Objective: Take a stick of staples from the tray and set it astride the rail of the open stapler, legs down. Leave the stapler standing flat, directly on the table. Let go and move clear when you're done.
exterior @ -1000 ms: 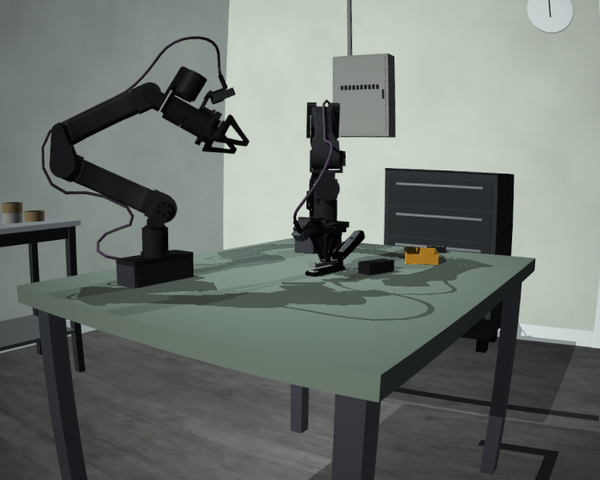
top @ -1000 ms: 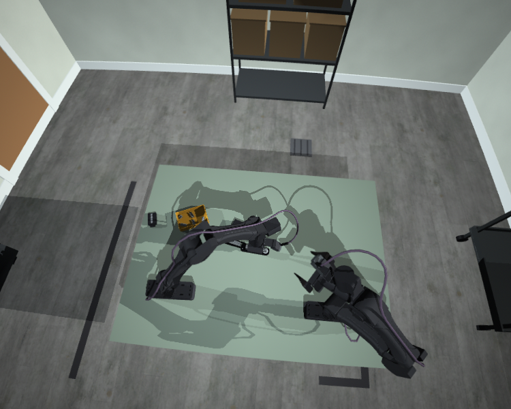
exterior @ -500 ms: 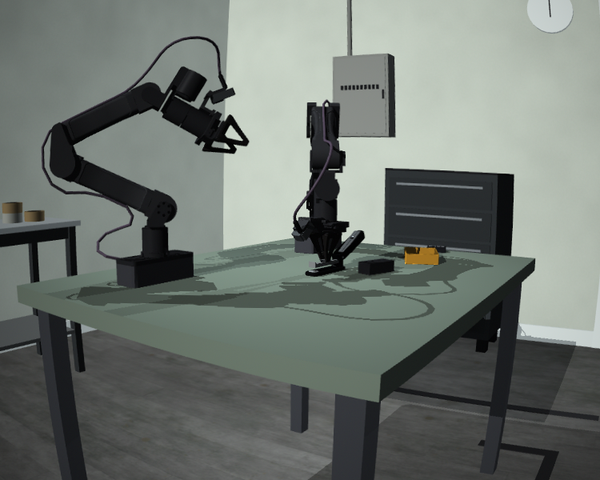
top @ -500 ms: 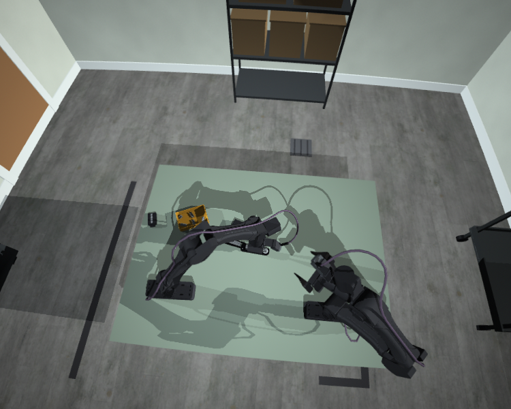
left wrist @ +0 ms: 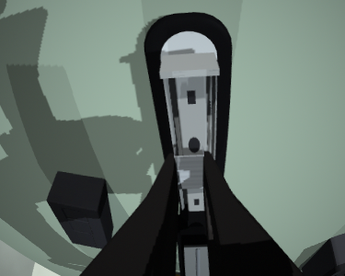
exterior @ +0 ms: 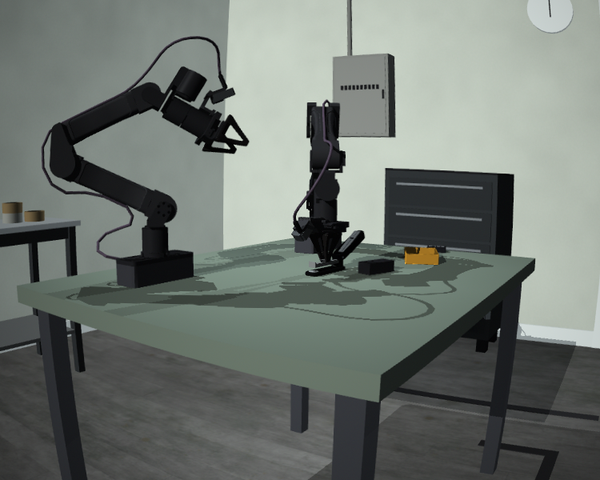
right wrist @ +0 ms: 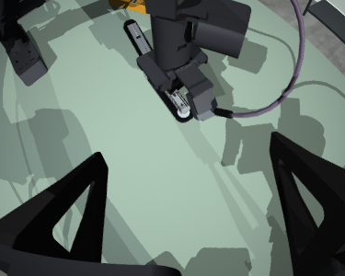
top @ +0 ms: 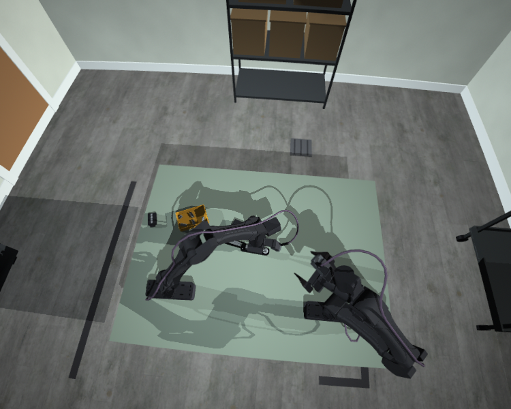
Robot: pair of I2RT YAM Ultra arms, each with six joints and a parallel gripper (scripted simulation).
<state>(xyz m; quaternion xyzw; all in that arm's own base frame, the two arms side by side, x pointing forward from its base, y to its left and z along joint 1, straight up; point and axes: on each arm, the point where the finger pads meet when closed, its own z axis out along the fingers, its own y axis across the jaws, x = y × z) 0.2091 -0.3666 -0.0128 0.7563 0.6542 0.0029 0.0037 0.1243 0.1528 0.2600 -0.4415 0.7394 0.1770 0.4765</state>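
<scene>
The black stapler lies 6 cm to the left of my left hand. Also, from my left hand: black block 10 cm ahead, 9 cm to the left, 2 cm below; then orange tray 34 cm to the left, 11 cm ahead, 2 cm below.
</scene>
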